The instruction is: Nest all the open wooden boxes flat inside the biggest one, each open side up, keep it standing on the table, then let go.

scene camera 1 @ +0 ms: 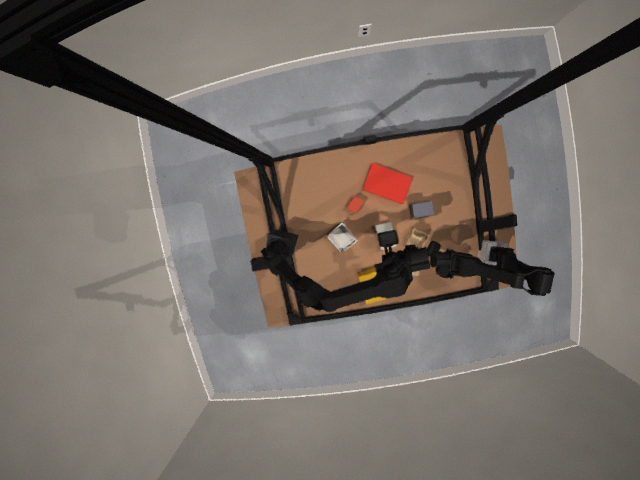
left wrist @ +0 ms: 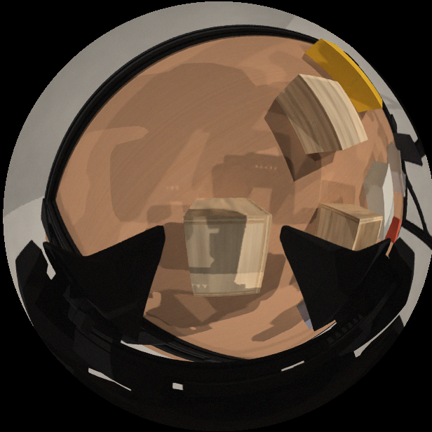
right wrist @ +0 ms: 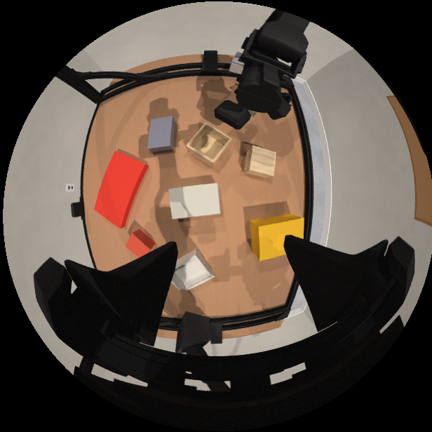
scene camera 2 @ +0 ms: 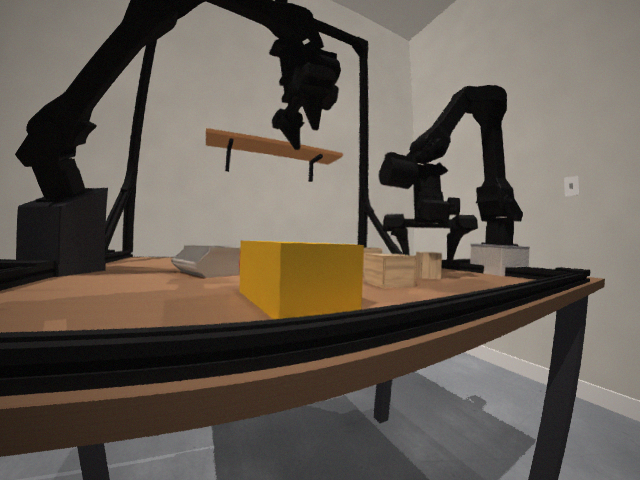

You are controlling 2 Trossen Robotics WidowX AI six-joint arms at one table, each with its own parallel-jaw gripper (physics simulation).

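Seen in the pictures: left gripper, fingertip midpoint: (scene camera 2: 428, 265); right gripper, fingertip midpoint: (scene camera 2: 305, 140); left arm's base at its link origin: (scene camera 1: 496, 254) (scene camera 2: 499, 244); right arm's base at its link origin: (scene camera 1: 278, 246) (scene camera 2: 65, 195).
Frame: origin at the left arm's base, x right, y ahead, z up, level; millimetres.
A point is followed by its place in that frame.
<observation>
The largest-looking wooden box (right wrist: 201, 154) (scene camera 1: 417, 237) {x 29, y 350, z -68 mm} (left wrist: 336, 225) is upright, open side up, with shadow inside. A second wooden box (right wrist: 261, 161) (scene camera 2: 391, 269) {x -133, y 377, z -44 mm} (left wrist: 320, 115) shows a closed top face. A smaller wooden box (left wrist: 225, 257) (scene camera 2: 429, 265) {x -54, y 253, z -46 mm} shows closed faces; its opening is hidden, and in the right wrist view it is mostly covered by the left arm. My left gripper (left wrist: 224, 232) (scene camera 2: 428, 254) {x -37, y 243, z -47 mm} is open and empty, low, with its fingers on either side of the smaller box. My right gripper (scene camera 2: 307, 137) {x -18, y 501, z 188 mm} (right wrist: 231, 245) is open and empty, high above the table.
A yellow block (scene camera 2: 320, 279) {x -261, y 510, z -38 mm} (right wrist: 279, 237) stands near the front edge. A white block (right wrist: 202, 201), a pale tray (right wrist: 192, 272) (scene camera 1: 342, 237) {x -3, y 677, z -65 mm}, a red slab (scene camera 1: 387, 183) {x 245, y 511, z -46 mm} (right wrist: 121, 187), a small red block (scene camera 1: 355, 204) {x 144, y 637, z -27 mm} and a grey-blue block (scene camera 1: 422, 209) {x 152, y 352, z -37 mm} (right wrist: 161, 132) surround the boxes. Black rails edge the table.
</observation>
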